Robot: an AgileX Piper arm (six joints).
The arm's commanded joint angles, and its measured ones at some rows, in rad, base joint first. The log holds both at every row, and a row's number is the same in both.
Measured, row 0:
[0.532, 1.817, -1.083, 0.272, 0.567, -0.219]
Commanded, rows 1 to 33:
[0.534, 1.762, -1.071, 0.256, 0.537, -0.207]
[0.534, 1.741, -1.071, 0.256, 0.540, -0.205]
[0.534, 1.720, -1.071, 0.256, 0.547, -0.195]
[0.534, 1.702, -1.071, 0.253, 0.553, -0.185]
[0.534, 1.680, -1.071, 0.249, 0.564, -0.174]
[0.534, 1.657, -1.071, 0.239, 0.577, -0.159]
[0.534, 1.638, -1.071, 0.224, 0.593, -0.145]
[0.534, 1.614, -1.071, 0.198, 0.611, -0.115]
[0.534, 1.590, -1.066, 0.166, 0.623, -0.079]
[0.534, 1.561, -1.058, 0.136, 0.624, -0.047]
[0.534, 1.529, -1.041, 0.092, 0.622, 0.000]
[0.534, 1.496, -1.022, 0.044, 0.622, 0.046]
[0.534, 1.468, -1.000, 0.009, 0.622, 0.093]
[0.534, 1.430, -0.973, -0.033, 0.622, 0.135]
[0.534, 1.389, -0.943, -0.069, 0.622, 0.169]
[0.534, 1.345, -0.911, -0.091, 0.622, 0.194]
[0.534, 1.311, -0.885, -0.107, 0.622, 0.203]
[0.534, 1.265, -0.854, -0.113, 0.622, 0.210]
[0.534, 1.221, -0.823, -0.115, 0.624, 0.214]
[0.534, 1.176, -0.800, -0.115, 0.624, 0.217]
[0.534, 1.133, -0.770, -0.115, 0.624, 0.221]
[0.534, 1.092, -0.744, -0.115, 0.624, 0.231]
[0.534, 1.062, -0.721, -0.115, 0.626, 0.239]
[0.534, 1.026, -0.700, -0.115, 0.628, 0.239]
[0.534, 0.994, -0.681, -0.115, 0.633, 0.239]
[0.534, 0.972, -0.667, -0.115, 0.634, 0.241]
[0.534, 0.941, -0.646, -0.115, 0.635, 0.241]
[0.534, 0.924, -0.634, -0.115, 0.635, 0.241]
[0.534, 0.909, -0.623, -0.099, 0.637, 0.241]
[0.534, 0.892, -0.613, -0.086, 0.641, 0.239]
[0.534, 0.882, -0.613, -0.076, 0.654, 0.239]
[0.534, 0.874, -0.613, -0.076, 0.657, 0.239]
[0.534, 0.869, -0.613, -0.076, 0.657, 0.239]
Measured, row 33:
[0.532, 0.908, -0.626, -0.090, 0.646, 0.238]
